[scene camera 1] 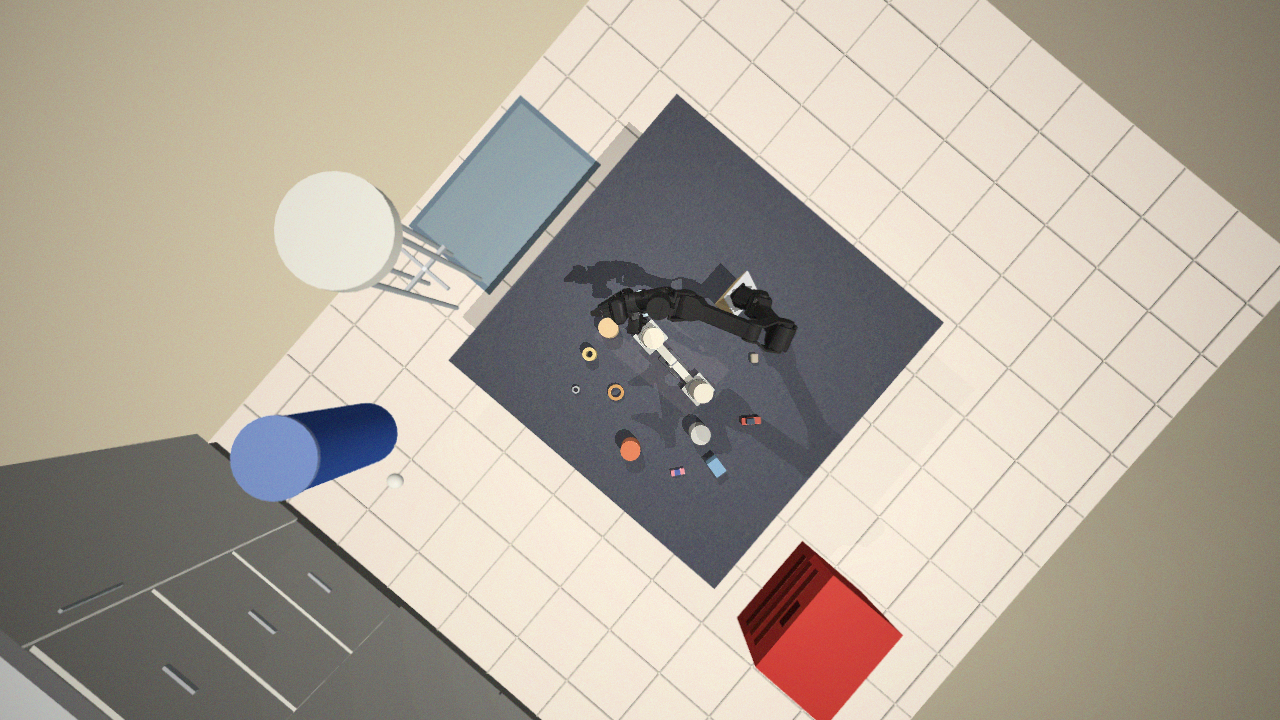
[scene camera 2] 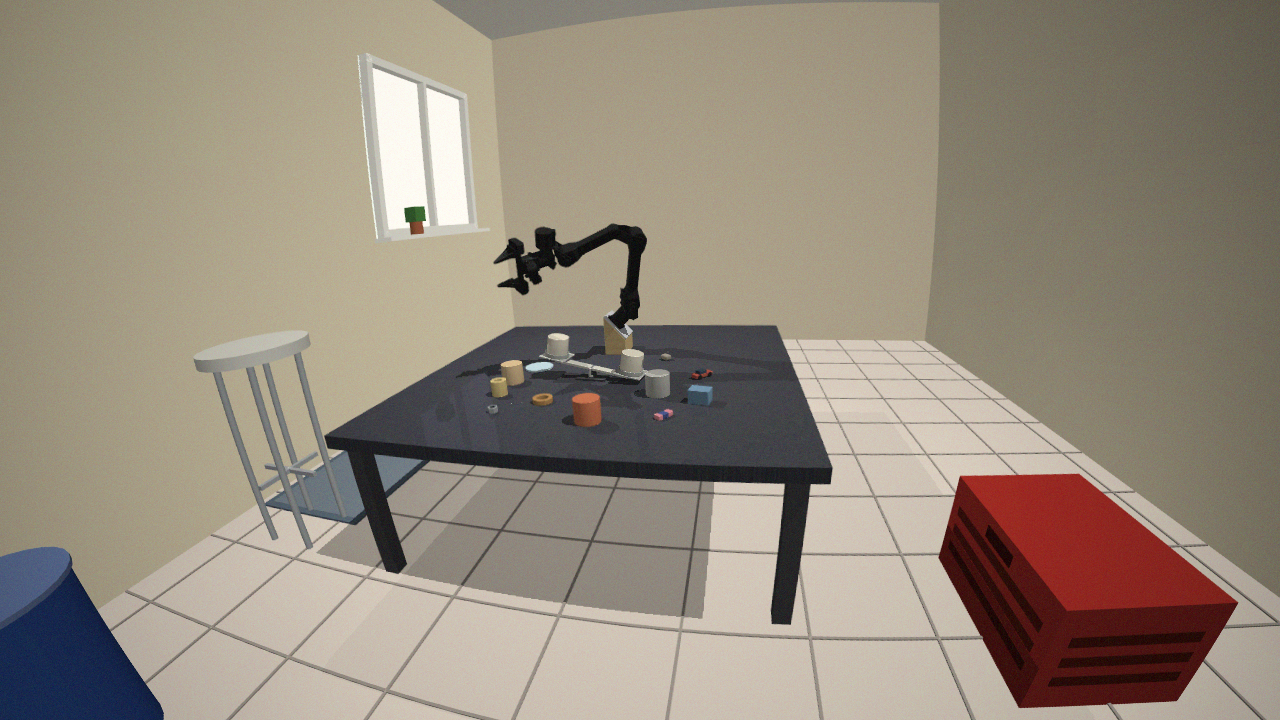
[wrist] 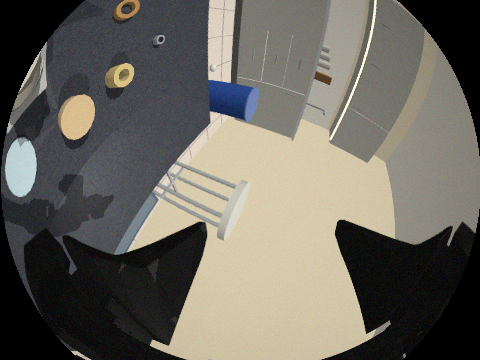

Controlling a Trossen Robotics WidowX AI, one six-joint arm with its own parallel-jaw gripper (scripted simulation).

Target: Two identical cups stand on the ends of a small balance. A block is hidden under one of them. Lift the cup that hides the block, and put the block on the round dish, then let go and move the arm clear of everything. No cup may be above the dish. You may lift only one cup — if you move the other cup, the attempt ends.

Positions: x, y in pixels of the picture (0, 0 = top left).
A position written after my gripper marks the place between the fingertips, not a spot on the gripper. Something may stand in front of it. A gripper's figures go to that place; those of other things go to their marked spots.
Scene:
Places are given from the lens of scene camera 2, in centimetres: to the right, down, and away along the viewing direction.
my gripper (scene camera 2: 495, 274): -46, -27, 144
orange cylinder (scene camera 2: 587, 410): -13, 13, 116
balance (scene camera 2: 564, 359): -25, 0, 152
The marked spots on the balance and the orange cylinder are 40 cm apart.

